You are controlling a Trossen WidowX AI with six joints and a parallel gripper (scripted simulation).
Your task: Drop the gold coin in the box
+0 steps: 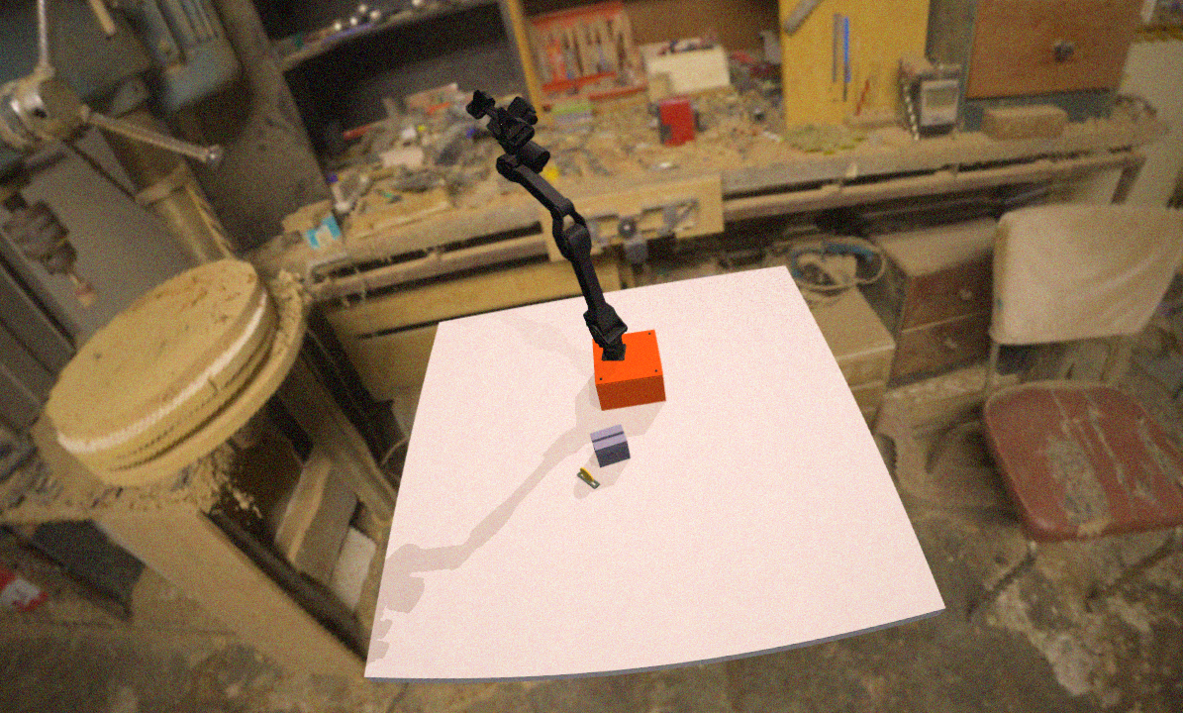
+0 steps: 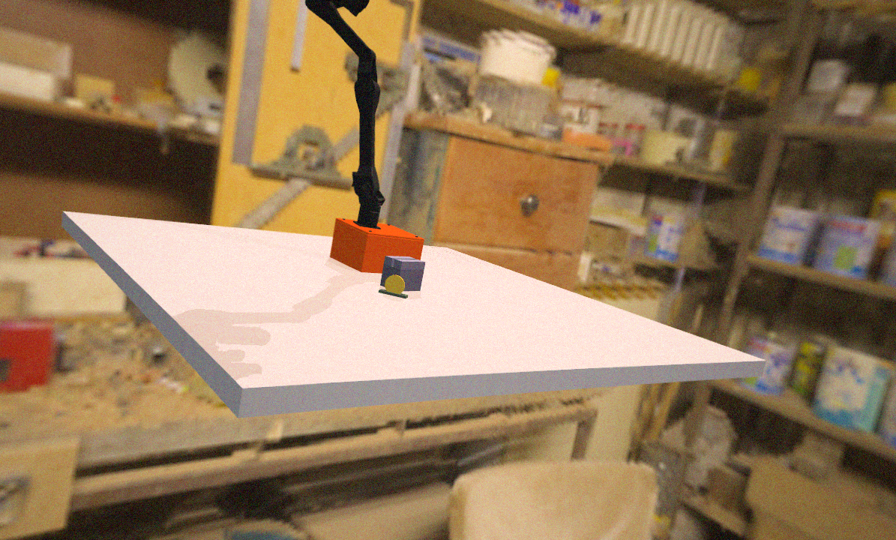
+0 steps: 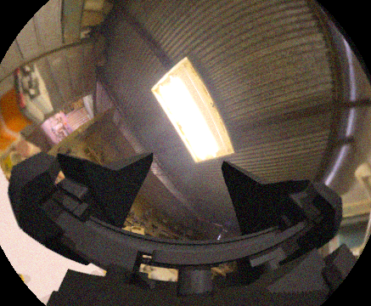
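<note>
Now: gripper tip 85 cm above the gold coin, 34 cm short of it and 12 cm to the right of it.
</note>
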